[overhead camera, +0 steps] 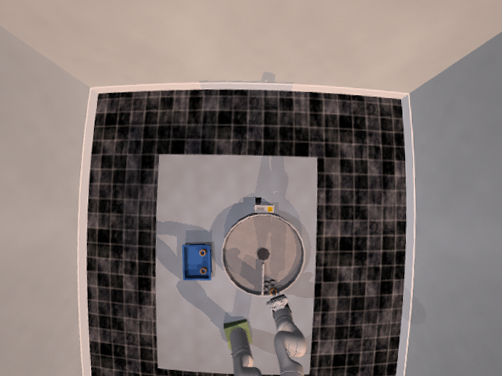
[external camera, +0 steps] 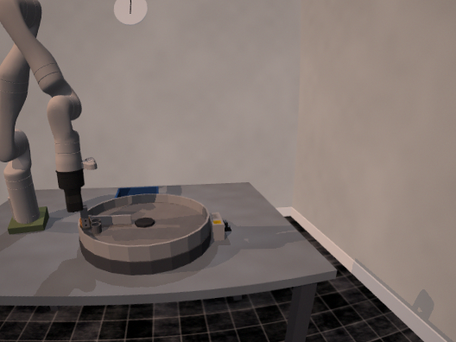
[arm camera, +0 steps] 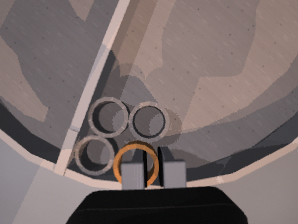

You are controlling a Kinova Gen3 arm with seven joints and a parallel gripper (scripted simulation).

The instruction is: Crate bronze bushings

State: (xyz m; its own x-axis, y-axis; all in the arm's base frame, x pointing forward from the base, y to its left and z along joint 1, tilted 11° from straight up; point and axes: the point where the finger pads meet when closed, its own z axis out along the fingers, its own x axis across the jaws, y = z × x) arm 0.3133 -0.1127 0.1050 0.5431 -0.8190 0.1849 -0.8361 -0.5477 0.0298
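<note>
The blue crate is 40 mm ahead of my hand, 430 mm to the left of it and 70 mm below it. Also, from my hand: round turning table: 160 mm ahead, 100 mm to the left, 40 mm below.
</note>
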